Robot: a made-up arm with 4 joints. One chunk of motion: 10 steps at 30 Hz.
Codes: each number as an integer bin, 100 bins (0 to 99) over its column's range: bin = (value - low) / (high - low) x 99, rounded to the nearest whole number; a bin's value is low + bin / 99 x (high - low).
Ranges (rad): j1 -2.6..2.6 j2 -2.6..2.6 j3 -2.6..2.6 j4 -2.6..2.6
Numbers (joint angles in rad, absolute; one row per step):
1: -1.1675 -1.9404 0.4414 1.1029
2: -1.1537 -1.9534 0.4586 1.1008
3: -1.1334 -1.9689 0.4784 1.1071
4: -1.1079 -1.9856 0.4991 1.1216
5: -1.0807 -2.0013 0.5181 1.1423
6: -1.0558 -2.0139 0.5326 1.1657
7: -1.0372 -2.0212 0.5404 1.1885
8: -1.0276 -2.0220 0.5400 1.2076
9: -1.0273 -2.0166 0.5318 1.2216
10: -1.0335 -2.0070 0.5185 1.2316
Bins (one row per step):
1: 27 13 58 70
2: 28 12 58 70
3: 28 12 59 71
4: 28 12 59 71
5: 29 11 59 71
6: 29 11 60 72
7: 30 11 60 72
8: 30 11 60 72
9: 30 11 60 73
10: 30 11 59 73

